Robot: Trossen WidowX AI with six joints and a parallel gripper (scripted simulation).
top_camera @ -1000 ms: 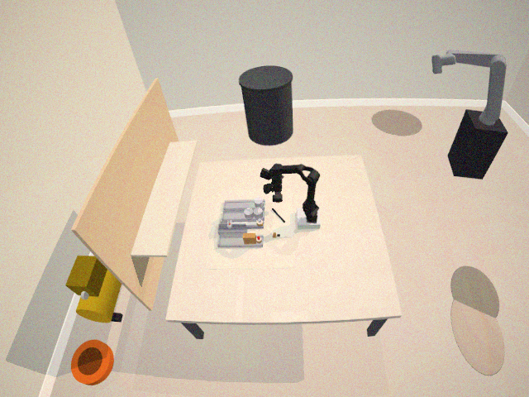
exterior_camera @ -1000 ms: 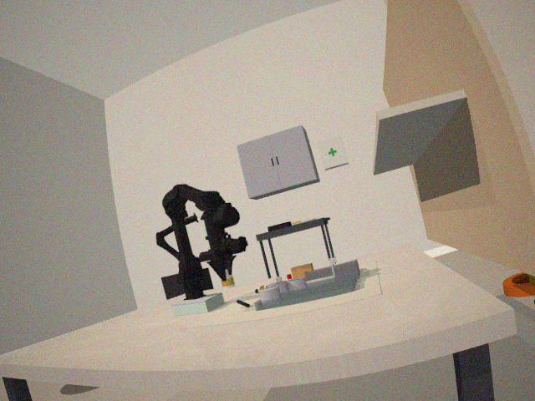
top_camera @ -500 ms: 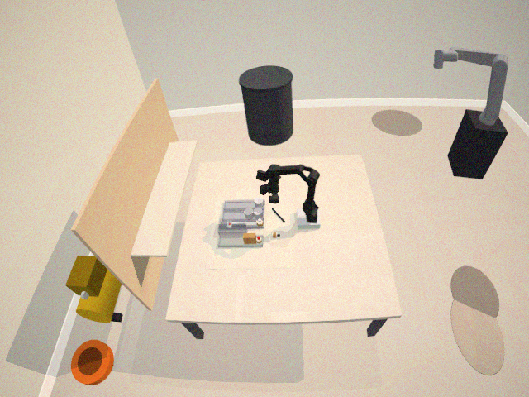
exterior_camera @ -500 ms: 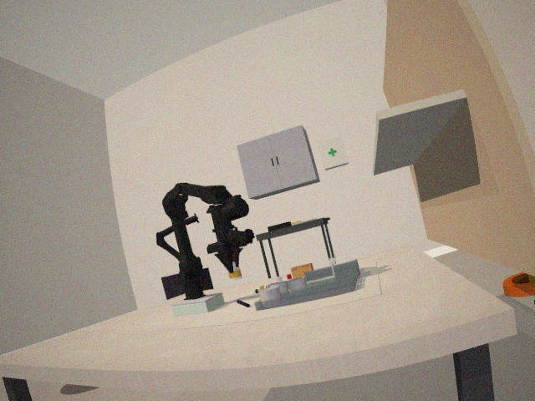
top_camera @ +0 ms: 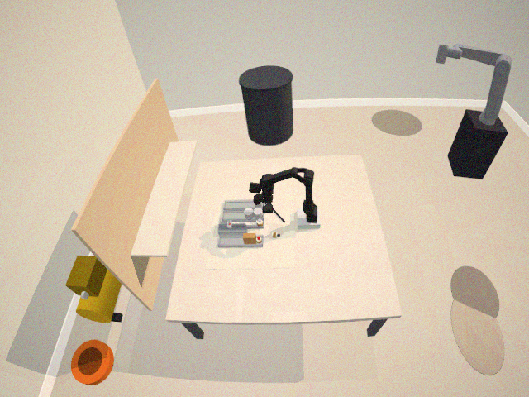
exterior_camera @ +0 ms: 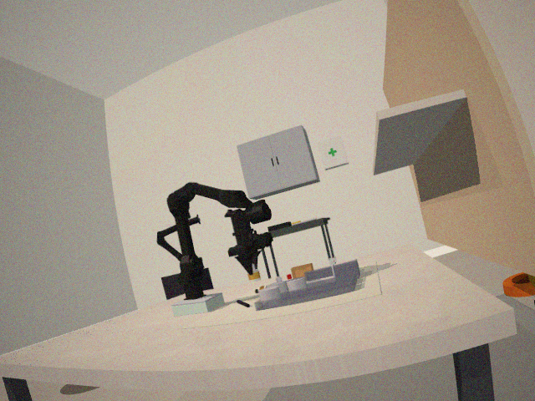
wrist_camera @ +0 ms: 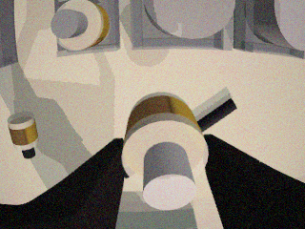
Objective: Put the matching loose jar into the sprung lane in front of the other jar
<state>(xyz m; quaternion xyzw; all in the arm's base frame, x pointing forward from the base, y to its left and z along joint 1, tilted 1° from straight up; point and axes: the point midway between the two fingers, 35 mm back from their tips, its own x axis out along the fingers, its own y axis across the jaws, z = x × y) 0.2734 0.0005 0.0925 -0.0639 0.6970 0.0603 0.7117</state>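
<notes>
Right now my gripper tip is 50 mm past the black stick, 30 mm to the left of it and 90 mm above it. Round my gripper tip: pusher plate: 150 mm ahead, 110 mm to the left, 50 mm below; small jar: 70 mm behind, 140 mm to the left, 80 mm below; brown box: 80 mm ahead, 200 mm to the left, 60 mm below.
</notes>
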